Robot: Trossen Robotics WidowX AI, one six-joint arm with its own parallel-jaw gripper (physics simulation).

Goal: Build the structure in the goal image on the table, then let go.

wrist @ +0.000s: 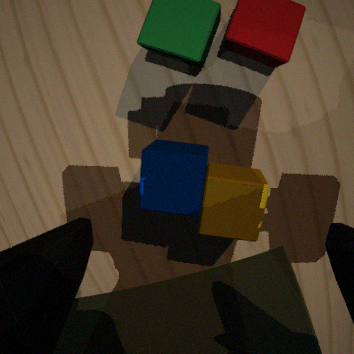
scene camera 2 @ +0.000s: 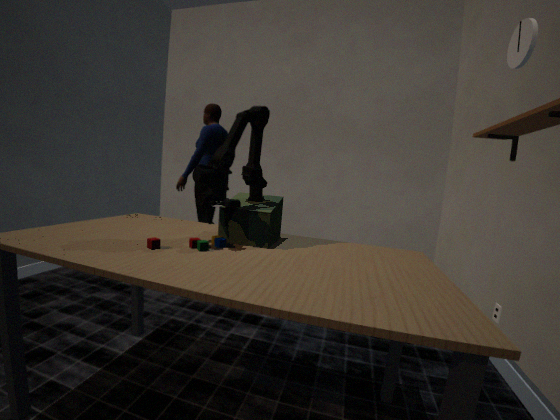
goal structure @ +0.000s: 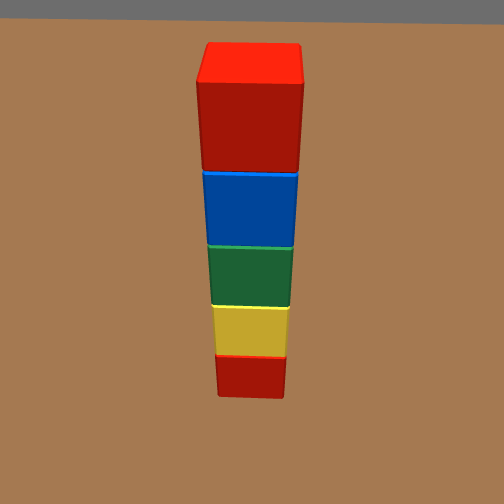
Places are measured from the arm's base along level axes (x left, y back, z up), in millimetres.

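Where they show: gripper, between the fingertips: [wrist: 214, 234] [scene camera 2: 217, 225]; arm's base, origin of its link: [scene camera 2: 256, 198].
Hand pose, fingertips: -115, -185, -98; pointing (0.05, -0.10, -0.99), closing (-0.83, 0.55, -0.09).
Things, the pixels of their top centre, and the offset from my fingertips, as dx, dy, dz. Level surfaces: height alone.
- blue cube, centre of its top: [wrist: 170, 183] [scene camera 2: 220, 238] +18, -15, -48
- yellow cube, centre of its top: [wrist: 232, 210] [scene camera 2: 217, 236] -2, +14, -48
- green cube, centre of its top: [wrist: 177, 21] [scene camera 2: 203, 241] -29, -82, -48
- wooden table, height of its surface: dz -81
My gripper [scene camera 2: 224, 203] [wrist: 214, 234] is open and empty, above the blue and yellow cubes. The blue cube [scene camera 2: 220, 242] [wrist: 174, 180] and the yellow cube [scene camera 2: 214, 239] [wrist: 232, 202] stand side by side on the table, touching, slightly offset. The green cube [scene camera 2: 202, 245] [wrist: 180, 30] and a red cube [scene camera 2: 194, 242] [wrist: 266, 27] stand near each other, with a narrow gap between them in the wrist view, apart from the blue-yellow pair. Another red cube [scene camera 2: 153, 243] stands alone further left in the scene view.
The arm's base stands on a green box [scene camera 2: 251, 222] [wrist: 170, 305] close to the blue and yellow cubes. The wooden table [scene camera 2: 320, 285] extends to the right and front. A person [scene camera 2: 207, 145] in a blue top is behind the table, and a shelf [scene camera 2: 525, 122] is on the right wall.
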